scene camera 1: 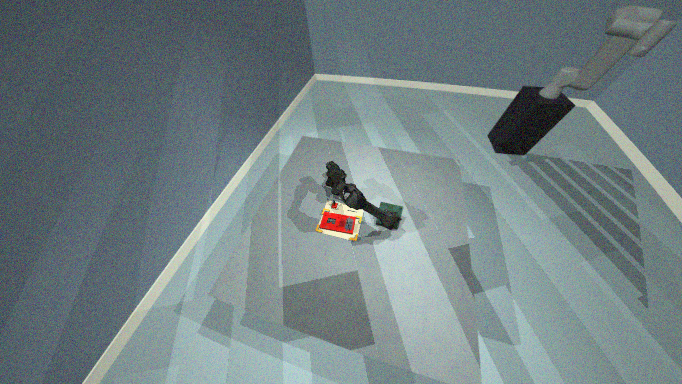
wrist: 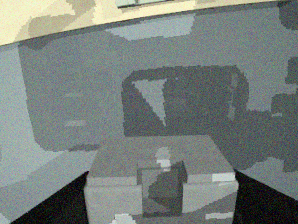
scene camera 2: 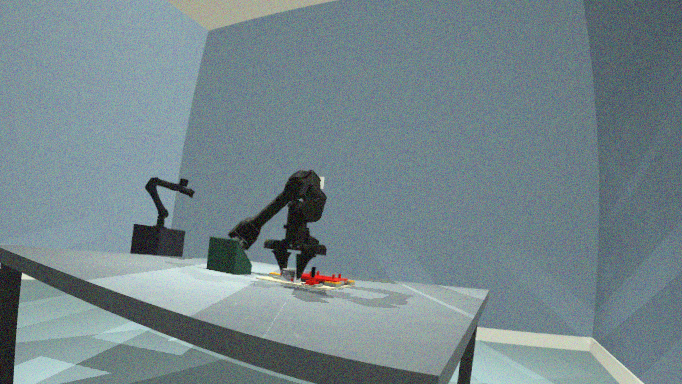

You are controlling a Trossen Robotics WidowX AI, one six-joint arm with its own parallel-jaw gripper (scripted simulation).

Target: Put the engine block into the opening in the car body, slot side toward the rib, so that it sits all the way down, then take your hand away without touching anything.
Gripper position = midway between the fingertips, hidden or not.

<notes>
The gripper [scene camera 2: 291, 277] carries a grey engine block [wrist: 128, 172].
The gripper also shows in the wrist view [wrist: 158, 178].
</notes>
